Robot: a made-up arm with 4 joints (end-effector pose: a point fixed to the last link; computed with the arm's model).
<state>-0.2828 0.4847 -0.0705 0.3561</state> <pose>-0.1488 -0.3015 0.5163 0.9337 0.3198 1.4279</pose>
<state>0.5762 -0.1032 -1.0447 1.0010</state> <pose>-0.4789 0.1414 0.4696 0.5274 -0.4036 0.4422</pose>
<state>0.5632 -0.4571 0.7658 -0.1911</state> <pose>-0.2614 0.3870 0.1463 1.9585 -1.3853 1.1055</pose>
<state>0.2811 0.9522 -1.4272 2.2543</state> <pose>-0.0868 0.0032 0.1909 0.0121 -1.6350 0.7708</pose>
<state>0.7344 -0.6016 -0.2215 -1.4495</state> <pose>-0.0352 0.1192 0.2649 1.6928 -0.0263 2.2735</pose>
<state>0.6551 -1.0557 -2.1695 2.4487</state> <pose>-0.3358 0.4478 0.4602 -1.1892 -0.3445 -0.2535</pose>
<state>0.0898 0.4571 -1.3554 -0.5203</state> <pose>0.0112 -0.0407 0.8104 0.0439 1.3060 1.5207</pose>
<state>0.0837 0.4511 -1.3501 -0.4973</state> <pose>0.0043 -0.0446 0.8113 0.0441 1.2837 1.5140</pose>
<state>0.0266 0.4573 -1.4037 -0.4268</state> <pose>-0.0215 -0.0253 0.8365 -0.0631 1.2713 1.4460</pose>
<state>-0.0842 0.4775 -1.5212 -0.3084</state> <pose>-0.0686 0.0250 0.8753 -0.2936 1.2616 1.3283</pose>
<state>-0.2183 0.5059 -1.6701 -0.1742</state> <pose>-0.1260 0.0921 0.8991 -0.5908 1.2440 1.2104</pose>
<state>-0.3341 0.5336 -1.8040 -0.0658</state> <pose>-0.1751 0.1475 0.8997 -0.8596 1.2239 1.1291</pose>
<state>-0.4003 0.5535 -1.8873 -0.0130</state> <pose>-0.2018 0.1779 0.8926 -1.0217 1.2172 1.0886</pose>
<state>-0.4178 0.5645 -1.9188 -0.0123</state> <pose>-0.2070 0.1900 0.8891 -1.0734 1.2290 1.0738</pose>
